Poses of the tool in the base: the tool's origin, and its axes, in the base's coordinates. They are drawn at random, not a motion.
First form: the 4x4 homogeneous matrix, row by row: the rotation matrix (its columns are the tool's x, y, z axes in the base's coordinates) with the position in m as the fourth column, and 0 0 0 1 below. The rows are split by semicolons.
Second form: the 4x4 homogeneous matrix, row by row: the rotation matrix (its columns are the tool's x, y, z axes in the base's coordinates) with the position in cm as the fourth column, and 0 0 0 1 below. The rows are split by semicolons. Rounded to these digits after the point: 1 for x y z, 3 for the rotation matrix.
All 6 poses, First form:
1: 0.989, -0.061, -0.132, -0.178; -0.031, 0.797, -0.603, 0.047; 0.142, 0.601, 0.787, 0.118; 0, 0, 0, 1
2: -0.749, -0.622, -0.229, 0.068; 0.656, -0.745, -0.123, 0.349; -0.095, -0.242, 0.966, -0.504; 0, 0, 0, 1
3: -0.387, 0.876, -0.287, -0.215; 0.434, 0.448, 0.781, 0.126; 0.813, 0.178, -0.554, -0.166; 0, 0, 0, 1
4: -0.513, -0.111, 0.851, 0.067; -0.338, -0.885, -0.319, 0.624; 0.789, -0.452, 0.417, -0.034; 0, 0, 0, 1
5: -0.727, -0.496, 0.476, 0.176; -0.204, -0.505, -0.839, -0.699; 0.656, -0.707, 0.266, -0.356; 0, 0, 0, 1
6: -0.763, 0.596, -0.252, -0.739; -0.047, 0.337, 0.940, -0.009; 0.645, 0.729, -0.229, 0.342; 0, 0, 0, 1
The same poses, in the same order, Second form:
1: 0.989, -0.061, -0.132, -17.8; -0.031, 0.797, -0.603, 4.7; 0.142, 0.601, 0.787, 11.8; 0, 0, 0, 1
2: -0.749, -0.622, -0.229, 6.8; 0.656, -0.745, -0.123, 34.9; -0.095, -0.242, 0.966, -50.4; 0, 0, 0, 1
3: -0.387, 0.876, -0.287, -21.5; 0.434, 0.448, 0.781, 12.6; 0.813, 0.178, -0.554, -16.6; 0, 0, 0, 1
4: -0.513, -0.111, 0.851, 6.7; -0.338, -0.885, -0.319, 62.4; 0.789, -0.452, 0.417, -3.4; 0, 0, 0, 1
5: -0.727, -0.496, 0.476, 17.6; -0.204, -0.505, -0.839, -69.9; 0.656, -0.707, 0.266, -35.6; 0, 0, 0, 1
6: -0.763, 0.596, -0.252, -73.9; -0.047, 0.337, 0.940, -0.9; 0.645, 0.729, -0.229, 34.2; 0, 0, 0, 1
